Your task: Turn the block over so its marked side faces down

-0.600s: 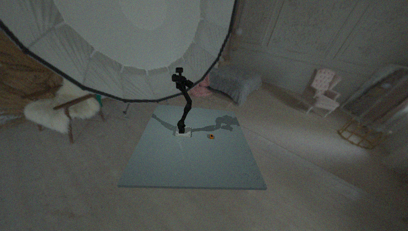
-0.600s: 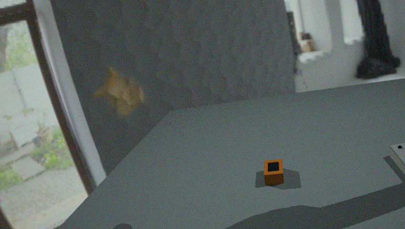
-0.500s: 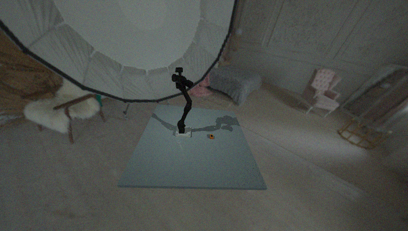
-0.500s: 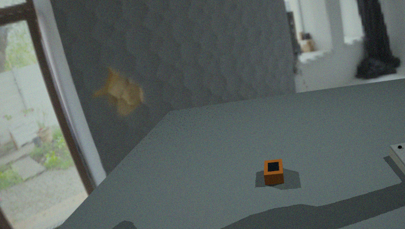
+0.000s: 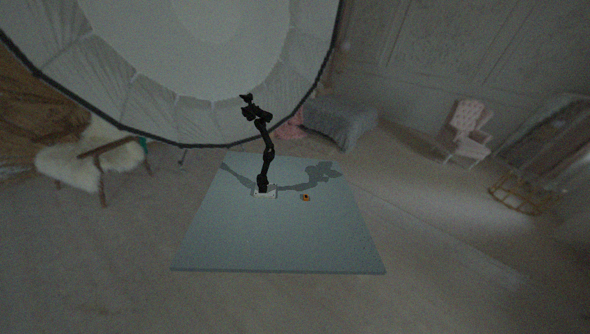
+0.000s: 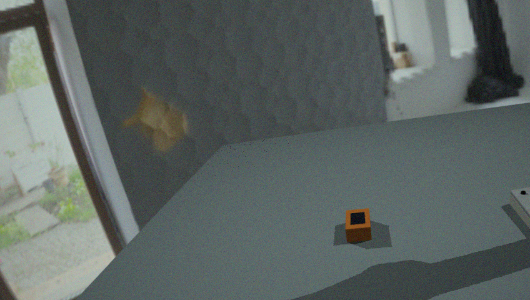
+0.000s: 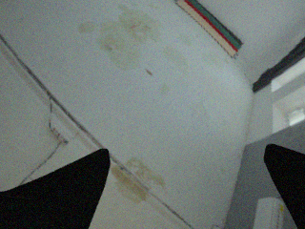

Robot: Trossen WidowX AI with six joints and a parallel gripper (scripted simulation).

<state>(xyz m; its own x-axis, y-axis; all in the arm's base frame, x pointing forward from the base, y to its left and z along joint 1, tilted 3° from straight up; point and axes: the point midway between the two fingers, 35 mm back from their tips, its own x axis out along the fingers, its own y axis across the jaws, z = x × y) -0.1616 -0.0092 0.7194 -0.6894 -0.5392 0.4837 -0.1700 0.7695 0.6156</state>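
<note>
My gripper tip is now 750 mm above the orange block, 540 mm short of it and 80 mm to the left of it.
</note>
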